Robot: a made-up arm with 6 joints.
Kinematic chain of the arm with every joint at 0, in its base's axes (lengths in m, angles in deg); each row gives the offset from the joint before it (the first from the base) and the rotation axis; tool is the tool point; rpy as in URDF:
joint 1: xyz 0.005 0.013 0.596 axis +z
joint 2: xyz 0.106 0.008 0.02 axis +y
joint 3: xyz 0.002 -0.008 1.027 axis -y
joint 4: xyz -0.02 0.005 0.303 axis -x
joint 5: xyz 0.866 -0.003 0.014 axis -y
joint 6: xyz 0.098 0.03 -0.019 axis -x
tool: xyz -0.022 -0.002 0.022 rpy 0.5 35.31 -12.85
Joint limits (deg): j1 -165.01..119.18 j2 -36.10..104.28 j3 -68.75..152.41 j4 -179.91..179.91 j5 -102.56..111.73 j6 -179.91..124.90
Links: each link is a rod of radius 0.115 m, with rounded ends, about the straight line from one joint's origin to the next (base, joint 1, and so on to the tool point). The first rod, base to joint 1, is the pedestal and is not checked.
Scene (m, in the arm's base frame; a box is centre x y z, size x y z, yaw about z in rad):
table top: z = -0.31
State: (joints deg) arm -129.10 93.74 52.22 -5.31 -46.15 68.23
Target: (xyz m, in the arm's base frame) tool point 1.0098 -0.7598 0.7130
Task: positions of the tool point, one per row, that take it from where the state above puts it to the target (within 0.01 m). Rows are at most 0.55 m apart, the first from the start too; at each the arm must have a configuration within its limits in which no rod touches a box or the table.
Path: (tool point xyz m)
1: -0.7379 -1.7711 0.2568
2: -0.2440 -1.8297 0.3636
3: 0.2261 -1.7270 0.4666
4: 0.6172 -1.4851 0.5615
5: 0.8865 -1.1447 0.6448
6: 1.0098 -0.7598 0.7130

